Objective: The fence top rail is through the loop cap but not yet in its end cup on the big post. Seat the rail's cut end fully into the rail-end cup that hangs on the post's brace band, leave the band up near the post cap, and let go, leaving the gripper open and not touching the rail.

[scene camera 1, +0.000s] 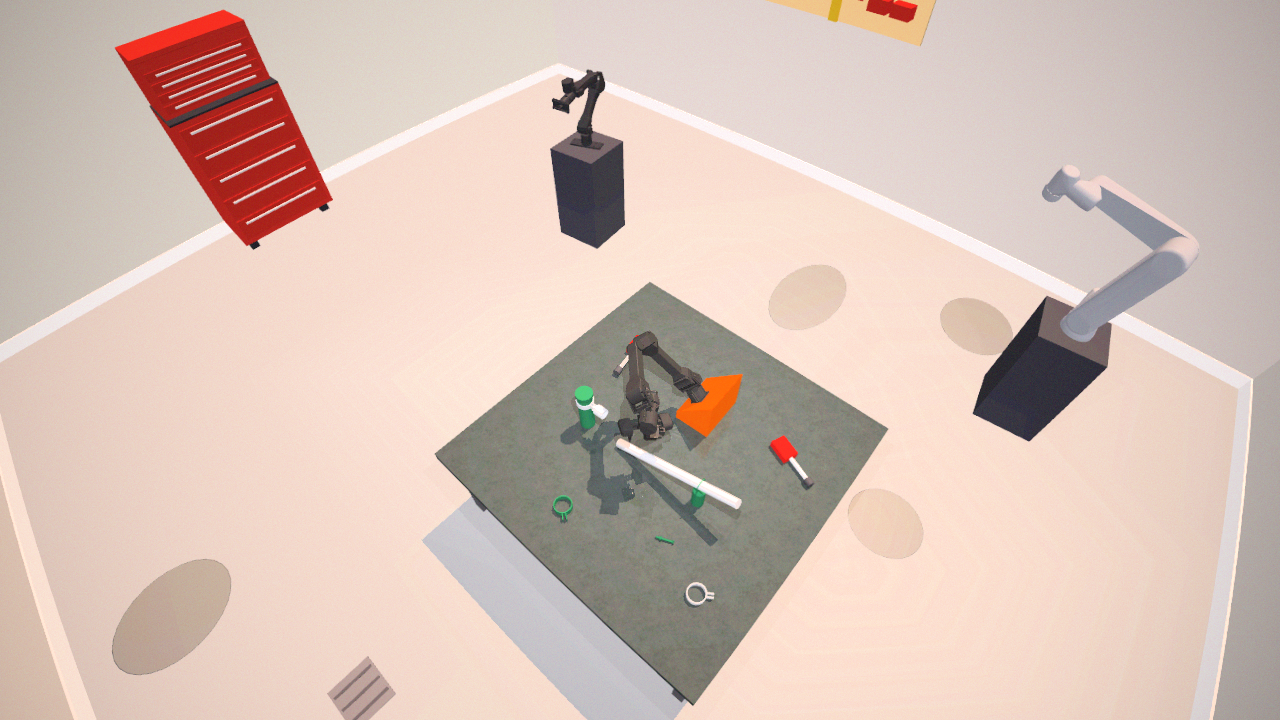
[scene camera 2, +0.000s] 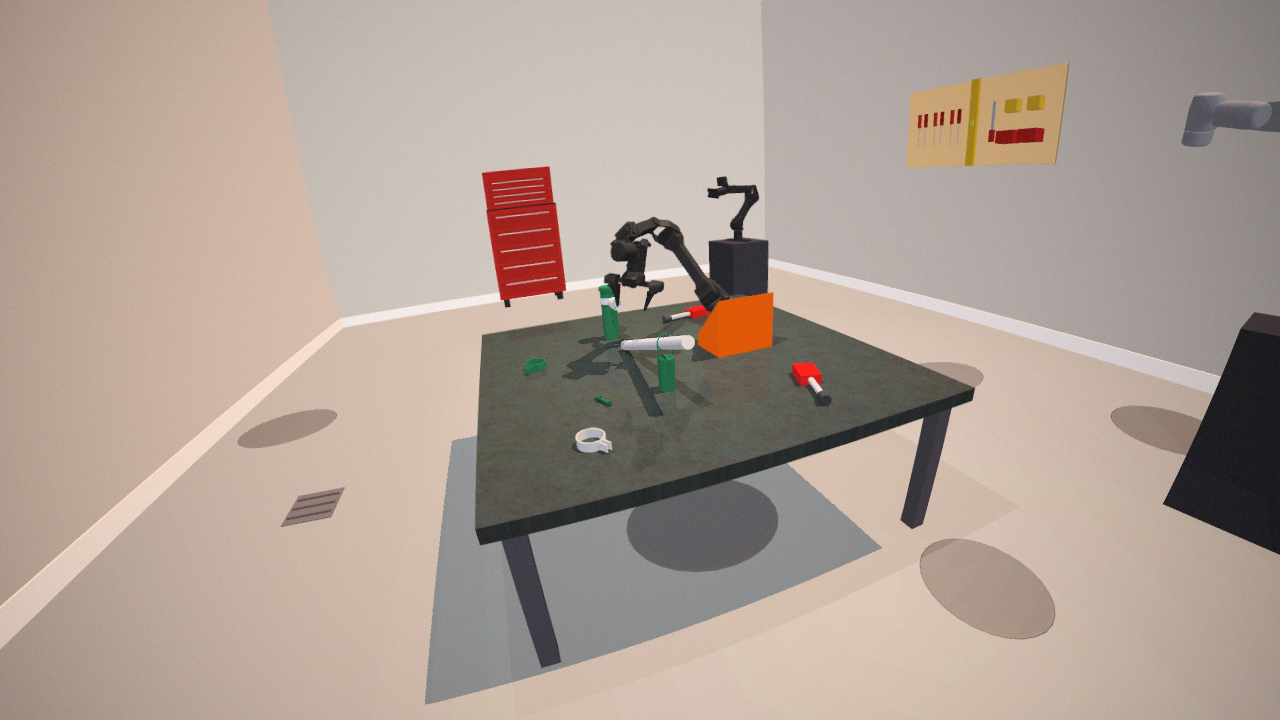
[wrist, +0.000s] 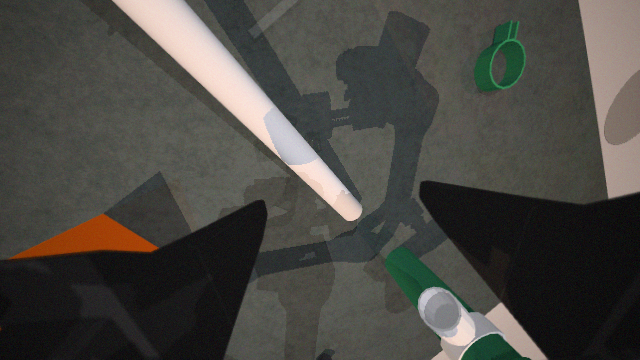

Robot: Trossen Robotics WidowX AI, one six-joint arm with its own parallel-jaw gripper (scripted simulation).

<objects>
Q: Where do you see a red-handled tool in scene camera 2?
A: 805, 373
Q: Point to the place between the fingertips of my gripper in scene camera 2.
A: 631, 308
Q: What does my gripper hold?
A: Nothing.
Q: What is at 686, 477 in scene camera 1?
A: A white top rail.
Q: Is my gripper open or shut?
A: Open.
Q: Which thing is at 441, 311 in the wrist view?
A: A rail-end cup.
</objects>
